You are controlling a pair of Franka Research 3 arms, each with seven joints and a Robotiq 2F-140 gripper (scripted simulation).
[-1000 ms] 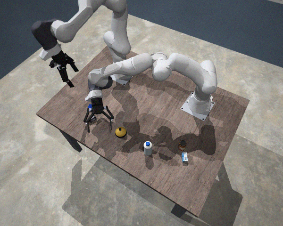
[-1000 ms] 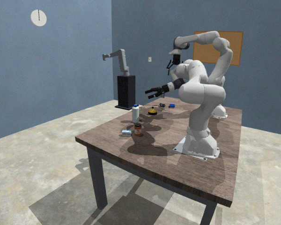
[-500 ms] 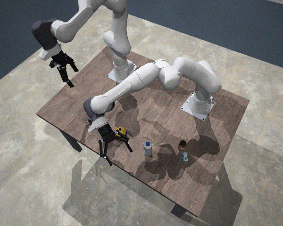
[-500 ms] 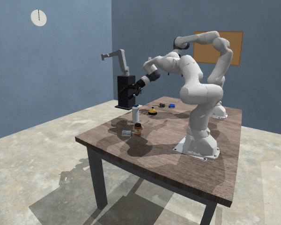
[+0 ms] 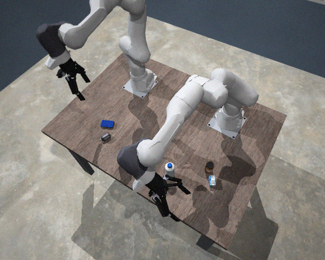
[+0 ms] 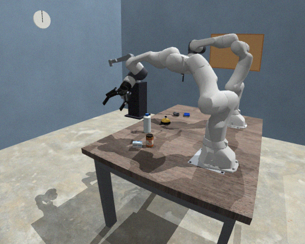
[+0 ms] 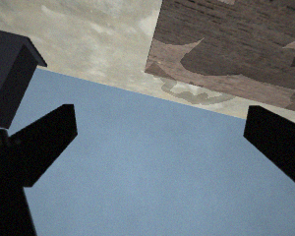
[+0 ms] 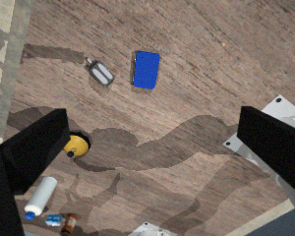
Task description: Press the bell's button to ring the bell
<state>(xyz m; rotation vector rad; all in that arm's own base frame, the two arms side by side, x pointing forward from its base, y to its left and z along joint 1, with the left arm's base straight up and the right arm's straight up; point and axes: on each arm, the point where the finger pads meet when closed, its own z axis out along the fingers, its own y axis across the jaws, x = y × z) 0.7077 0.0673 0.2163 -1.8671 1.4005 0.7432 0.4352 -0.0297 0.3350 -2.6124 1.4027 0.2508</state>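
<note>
The black button is 380 mm to the left of my right hand, 280 mm below it and 70 mm ahead of it. Round my right hand: white bottle (620 mm to the left, 270 mm below, 100 mm ahead); bell (380 mm to the left, 300 mm below, 70 mm ahead); blue box (320 mm below, 70 mm to the left, 10 mm behind).
</note>
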